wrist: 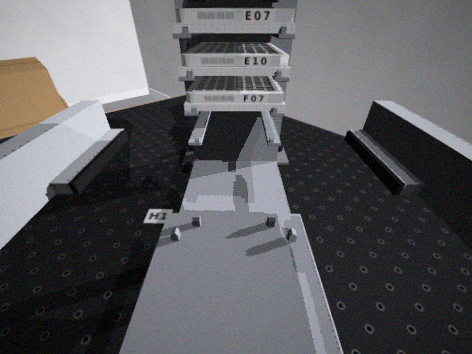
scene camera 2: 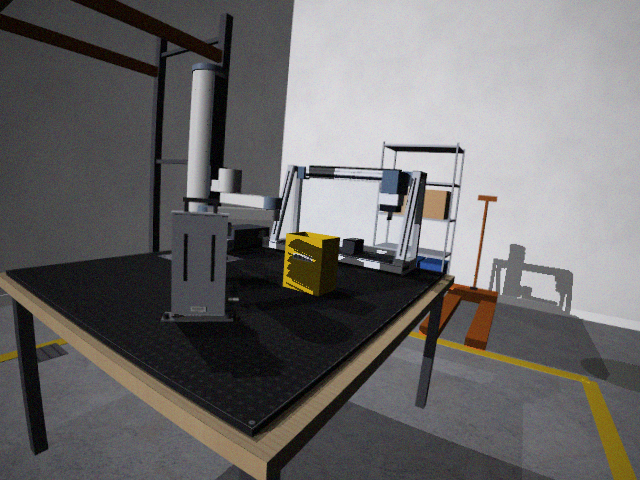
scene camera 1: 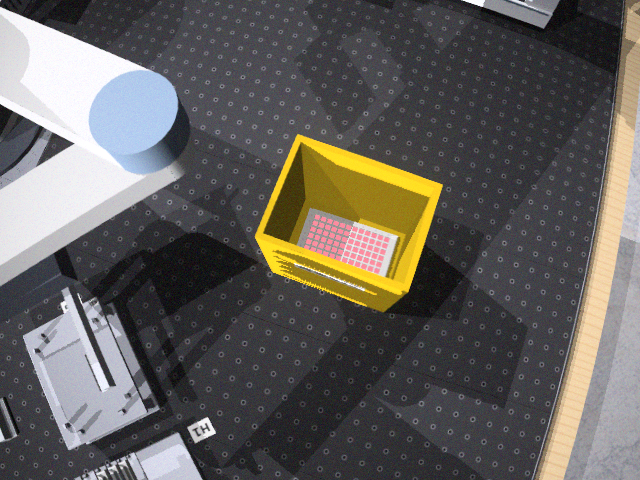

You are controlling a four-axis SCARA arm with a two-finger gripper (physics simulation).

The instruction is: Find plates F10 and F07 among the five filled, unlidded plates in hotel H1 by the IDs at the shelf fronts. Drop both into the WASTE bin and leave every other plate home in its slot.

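Places are measured from the arm's base along level axes (x back, y right, z up), in metres.
Where they show: gripper, fingertip midpoint: (wrist: 236, 119) (scene camera 1: 56, 415).
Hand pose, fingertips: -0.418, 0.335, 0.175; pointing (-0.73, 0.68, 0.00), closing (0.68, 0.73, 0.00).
After its pixels a point has its place, as x, y, z.
My gripper (wrist: 236, 119) {-0.418, 0.335, 0.175} is open and empty; in the wrist view its two fingers stand wide on either side, facing hotel H1 (wrist: 271, 129) {-0.468, 0.430, 0.124}. Plate F07 (wrist: 270, 98) {-0.455, 0.408, 0.162} sits on a hotel shelf in that view, below plate E10 (wrist: 275, 61) {-0.455, 0.409, 0.190} and plate E07 (wrist: 280, 15) {-0.454, 0.409, 0.219}. Two bare rails stand below F07. The top of the hotel is cut off there. A plate with pink wells (scene camera 1: 330, 232) {-0.623, 0.009, 0.032} lies on the floor of the yellow WASTE bin (scene camera 1: 369, 166) {-0.650, -0.027, 0.208} (scene camera 2: 327, 266) {-0.726, 0.043, 0.113} in scene view 1; its ID does not show. F10 cannot be read on any shelf front.
A light grey peg stand (scene camera 1: 62, 382) {-0.363, 0.322, 0.073} (wrist: 220, 300) {-0.393, 0.298, 0.073} lies between my gripper and the hotel. The H1 label (scene camera 1: 201, 429) {-0.547, 0.317, 0.013} (wrist: 158, 216) {-0.546, 0.318, 0.013} is beside the hotel. A gantry machine (scene camera 2: 356, 173) {-0.487, -0.623, 0.487} stands behind the bin. A tall grey slotted panel (scene camera 2: 199, 263) {-0.591, 0.492, 0.163} stands left of the bin in scene view 2.
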